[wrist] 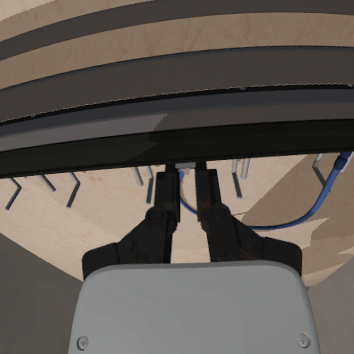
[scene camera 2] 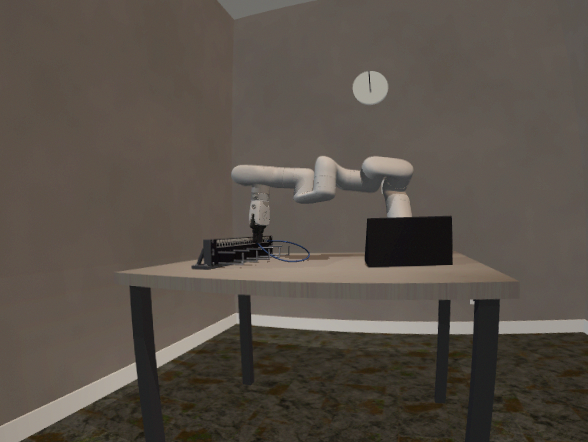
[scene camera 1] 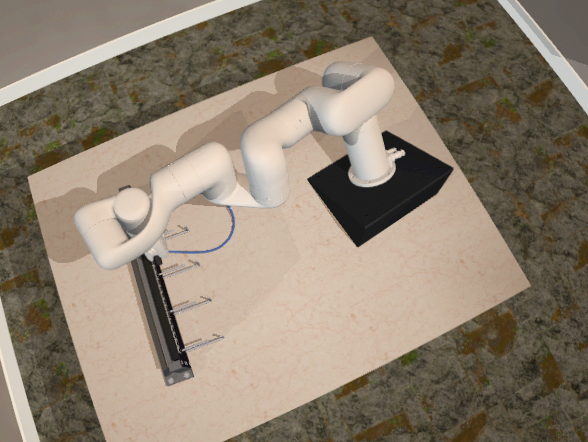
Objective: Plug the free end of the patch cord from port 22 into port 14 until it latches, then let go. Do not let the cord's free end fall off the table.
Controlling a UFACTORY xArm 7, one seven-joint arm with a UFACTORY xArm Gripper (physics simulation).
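Places are measured from the arm's base along level axes (x ahead, y left, z up), in millimetres.
Pixels of known places: gripper, between the fingertips: (wrist: pixel 185 164) (scene camera 2: pixel 257 242); arm's base, origin of its link: (scene camera 2: pixel 402 241) (scene camera 1: pixel 372 171).
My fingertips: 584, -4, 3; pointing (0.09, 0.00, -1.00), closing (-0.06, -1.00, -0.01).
Note:
Ahead of a thing's pixels: the offset from my fingertips to its top centre, as dx, dy, dz. "pt": to the spot under its first point.
The black patch panel @(+9, +49, +23) (scene camera 1: pixel 167 320) (scene camera 2: pixel 231 254) (wrist: pixel 90 157) stands along the table's left part. My gripper (scene camera 1: pixel 158 260) (scene camera 2: pixel 258 241) (wrist: pixel 185 164) points down at the panel's front face, shut on the cord's free plug. A small grey part of the plug @(+9, -1, +22) (wrist: pixel 186 165) shows between the fingertips; its front is hidden under the panel's edge. The blue cord @(pt -195, -19, -69) (scene camera 1: pixel 233 225) (scene camera 2: pixel 309 255) (wrist: pixel 265 228) loops out over the table from the plug to its other end @(pt -6, -115, +4) (wrist: pixel 341 161), which is at the panel on the right in the wrist view. Port numbers cannot be read, and whether the plug sits in a port cannot be seen.
Thin metal cable bars (scene camera 1: pixel 192 305) (wrist: pixel 237 185) stick out from the panel's front, on both sides of the fingers. The arm's black base box (scene camera 1: pixel 330 192) (scene camera 2: pixel 410 242) stands at the right part of the table (scene camera 1: pixel 350 310) (scene camera 2: pixel 320 289).

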